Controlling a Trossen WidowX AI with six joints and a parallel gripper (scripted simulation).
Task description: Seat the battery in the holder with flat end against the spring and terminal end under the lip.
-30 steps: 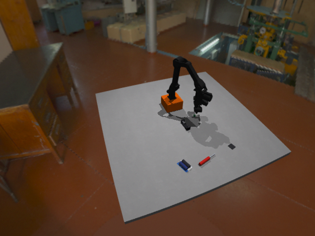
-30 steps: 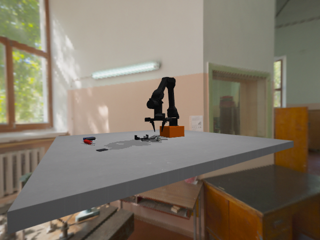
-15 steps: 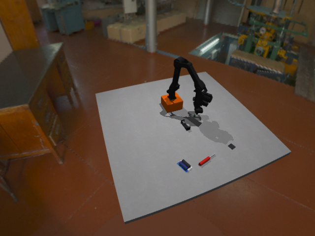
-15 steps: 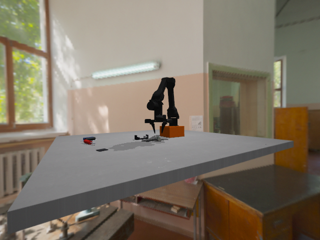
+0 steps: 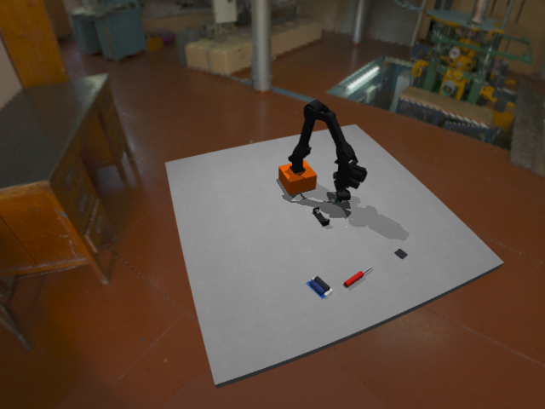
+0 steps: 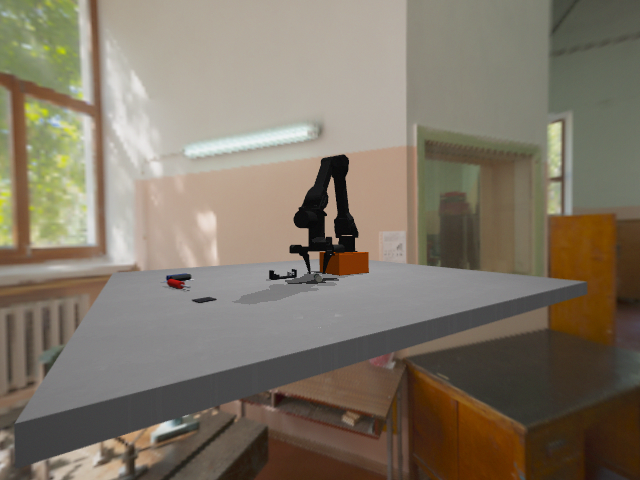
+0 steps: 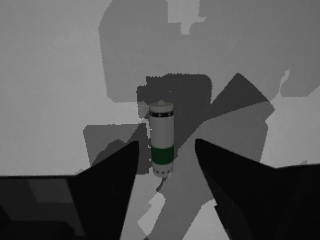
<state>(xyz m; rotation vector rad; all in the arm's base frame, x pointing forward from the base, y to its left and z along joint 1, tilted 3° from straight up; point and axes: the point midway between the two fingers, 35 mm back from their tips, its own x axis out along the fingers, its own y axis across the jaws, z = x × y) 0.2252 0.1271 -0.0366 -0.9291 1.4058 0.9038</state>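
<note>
Now: the battery 1 cm below my gripper tip. The rest, counted from my gripper tip: red-handled screwdriver 42 cm ahead, 13 cm to the right, 1 cm below; then dark square cover 39 cm ahead, 10 cm to the left, 2 cm below.
</note>
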